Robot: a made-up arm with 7 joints. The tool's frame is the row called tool.
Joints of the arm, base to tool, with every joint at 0 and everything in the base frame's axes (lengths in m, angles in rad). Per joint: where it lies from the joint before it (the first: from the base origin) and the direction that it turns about. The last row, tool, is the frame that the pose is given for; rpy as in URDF.
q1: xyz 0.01 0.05 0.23 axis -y
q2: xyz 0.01 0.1 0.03 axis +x
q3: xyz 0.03 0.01 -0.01 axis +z
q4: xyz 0 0.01 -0.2 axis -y
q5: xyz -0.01 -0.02 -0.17 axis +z
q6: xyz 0 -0.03 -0.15 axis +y
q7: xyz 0 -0.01 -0.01 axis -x
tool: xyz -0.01 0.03 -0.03 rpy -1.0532 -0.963 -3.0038
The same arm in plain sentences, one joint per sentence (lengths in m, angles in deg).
The arm has seven revolute joints in a row. What follows holds with every joint at zero, and every direction is one of the base frame's. Joint 1 sits 0.01 m along +x and 0.05 m along +y and 0.23 m along +z from the base frame's origin and rotates about -y. Joint 2 sits 0.01 m along +x and 0.1 m along +y and 0.03 m along +z from joint 1 and rotates about +x. Joint 3 sits 0.03 m along +x and 0.01 m along +y and 0.01 m along -z from joint 2 and rotates about +z. Joint 4 sits 0.01 m along +y and 0.2 m along -z from joint 3 and rotates about -y. Joint 5 sits 0.01 m along -x and 0.02 m along -y and 0.17 m along -z from joint 4 and rotates about +z. Joint 6 sits 0.03 m along -y and 0.15 m along -z from joint 5 and rotates about +y. Joint 7 sits 0.01 m along -y and 0.01 m along -z from joint 6 and rotates about -x. The tool frame, which is the frame that the pose is given for, sits 0.01 m along -x and 0.03 m along +y and 0.03 m along -z from joint 7; its axes are the base frame's turned by roll -60.34, pitch -55.18 and yaw -172.11 deg (as in URDF: about the fixed x, then y, then z).
